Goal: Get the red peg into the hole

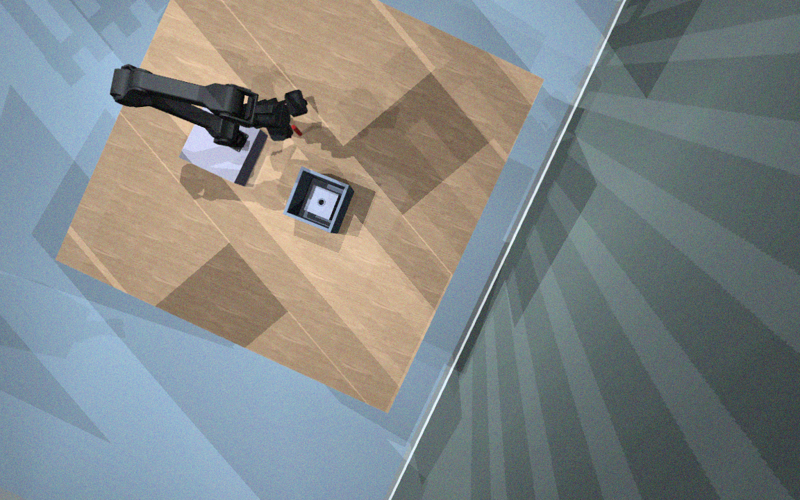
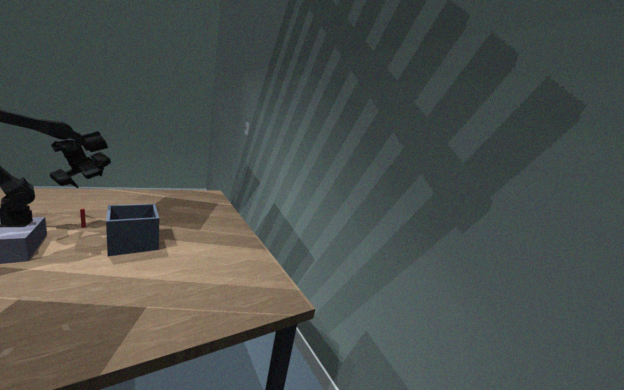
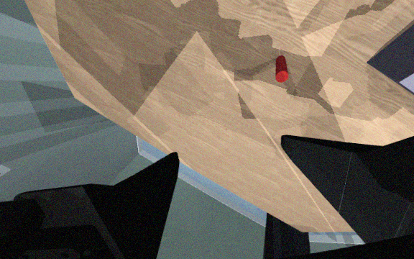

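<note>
The red peg is 2 cm behind my gripper tip, 4 cm to the right of it and 15 cm below it. The rest, counted from my gripper tip: plate: 18 cm ahead, 21 cm to the right, 14 cm below.
</note>
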